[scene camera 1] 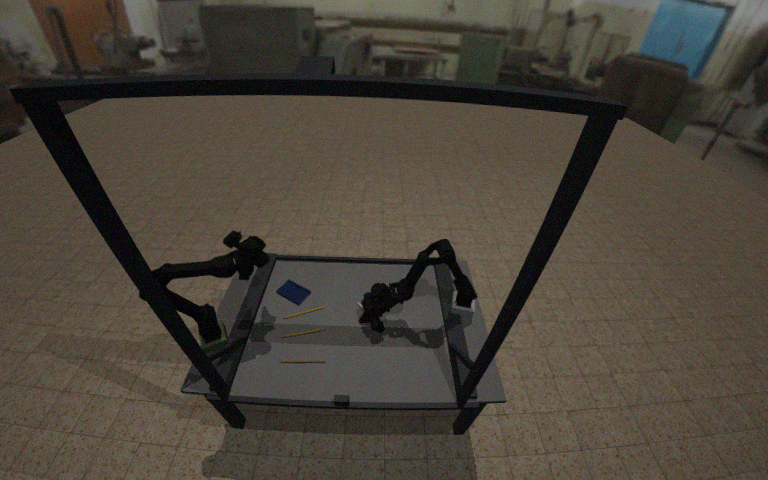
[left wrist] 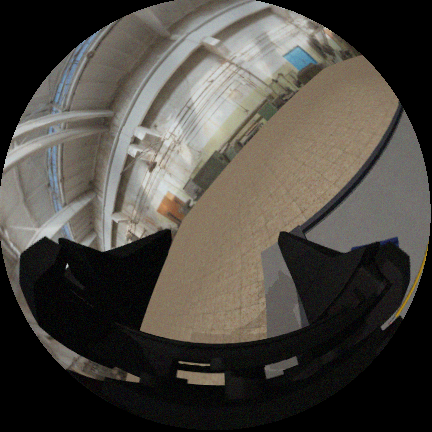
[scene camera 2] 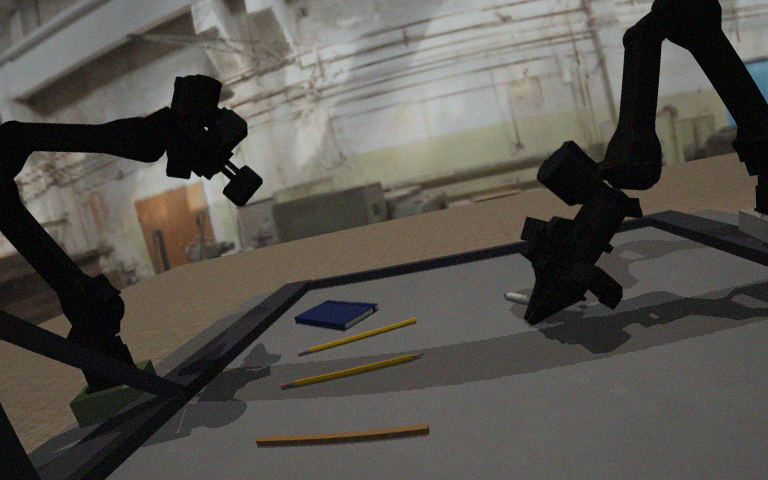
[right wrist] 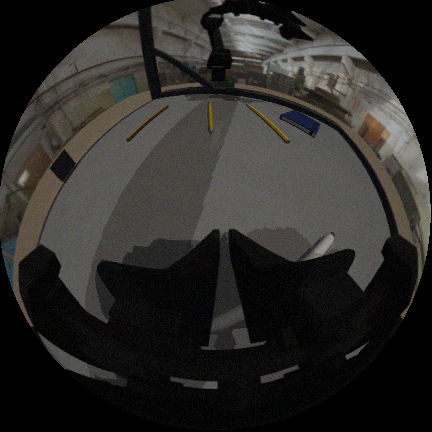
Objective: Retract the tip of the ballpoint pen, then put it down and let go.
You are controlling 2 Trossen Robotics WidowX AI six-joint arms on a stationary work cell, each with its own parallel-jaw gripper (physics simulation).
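Where they show: left gripper, fingertip midpoint: [left wrist: 226, 236] [scene camera 2: 227, 166]; right gripper, fingertip midpoint: [scene camera 1: 359, 321] [scene camera 2: 528, 322] [right wrist: 223, 234]; left arm's base, origin of the base link: [scene camera 1: 212, 334] [right wrist: 218, 80]; right arm's base, origin of the base link: [scene camera 1: 463, 301].
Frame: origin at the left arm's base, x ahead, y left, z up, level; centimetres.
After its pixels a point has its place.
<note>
A white ballpoint pen [scene camera 2: 515, 297] {x 61.9, y -12.7, z -3.2 cm} [right wrist: 322, 245] {x 62.2, y -12.5, z -2.9 cm} is at the table surface, partly covered by my right gripper [scene camera 2: 531, 320] {x 57.9, y -20.0, z -3.7 cm} [right wrist: 223, 234] {x 57.9, y -20.0, z -3.7 cm}. The right gripper points down and is shut on the pen. One pen end sticks out beyond the fingers, and a stretch of its barrel shows through the narrow gap in the right wrist view. The writing tip is hidden, so whether it is out cannot be seen. My left gripper [left wrist: 226, 236] {x 25.9, y 17.8, z 28.2 cm} is wide open and empty, raised above the table's left side, away from the pen.
A blue notebook [scene camera 1: 293, 292] {x 37.8, y 8.8, z -2.8 cm} [scene camera 2: 335, 314] {x 37.7, y 7.4, z -2.8 cm} [right wrist: 301, 122] {x 41.0, y 5.5, z -2.8 cm}, two yellow pencils [scene camera 2: 356, 337] {x 38.1, y -4.3, z -3.5 cm} [scene camera 2: 351, 371] {x 34.5, y -14.3, z -3.5 cm} and an orange-brown stick [scene camera 2: 342, 435] {x 30.0, y -26.6, z -3.3 cm} [right wrist: 147, 123] {x 31.9, y -26.9, z -3.8 cm} lie on the table's left half. Dark frame posts [scene camera 1: 90, 181] {x 0.7, y -26.0, z 83.3 cm} [scene camera 1: 538, 254] {x 71.8, y -69.8, z 70.8 cm} rise at both sides.
</note>
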